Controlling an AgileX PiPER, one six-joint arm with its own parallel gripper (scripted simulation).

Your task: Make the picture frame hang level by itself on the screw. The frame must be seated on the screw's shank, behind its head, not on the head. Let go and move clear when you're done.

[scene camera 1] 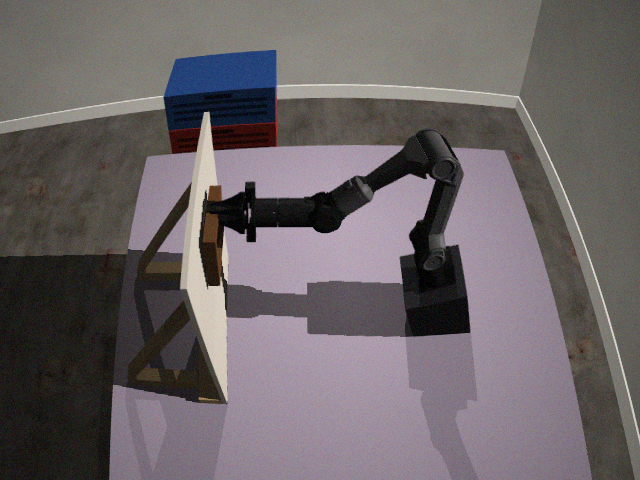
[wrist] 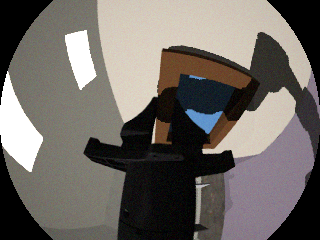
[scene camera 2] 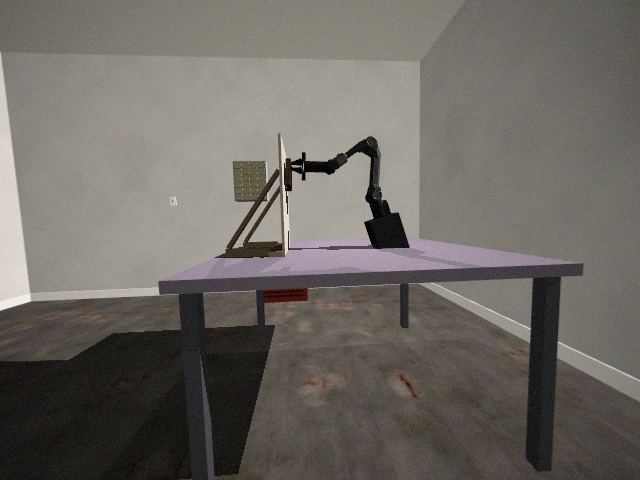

Labels:
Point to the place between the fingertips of the gripper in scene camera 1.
At 210,213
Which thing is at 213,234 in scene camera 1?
A brown picture frame.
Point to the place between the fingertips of the gripper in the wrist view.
At 165,103

